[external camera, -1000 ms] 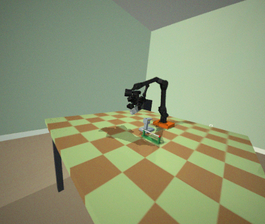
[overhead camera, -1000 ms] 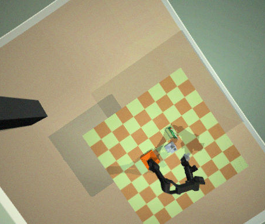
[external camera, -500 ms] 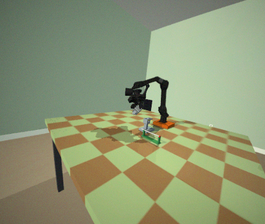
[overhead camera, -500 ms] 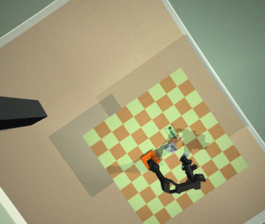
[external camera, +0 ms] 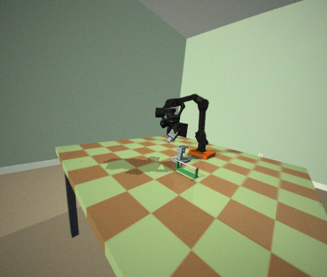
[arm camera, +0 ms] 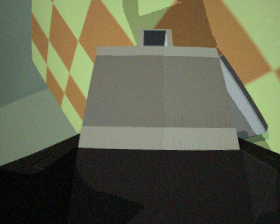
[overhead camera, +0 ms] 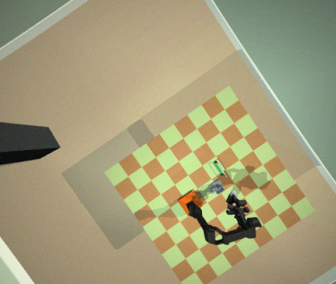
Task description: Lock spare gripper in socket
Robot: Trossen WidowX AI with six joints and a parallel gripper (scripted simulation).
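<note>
Right now the green rest is 60 mm ahead of my gripper tip, 170 mm to the left of it and 140 mm below it. Round my gripper tip: mount: 30 mm behind, 50 mm to the left, 110 mm below; spare gripper: 10 mm ahead, 10 mm to the right.
</note>
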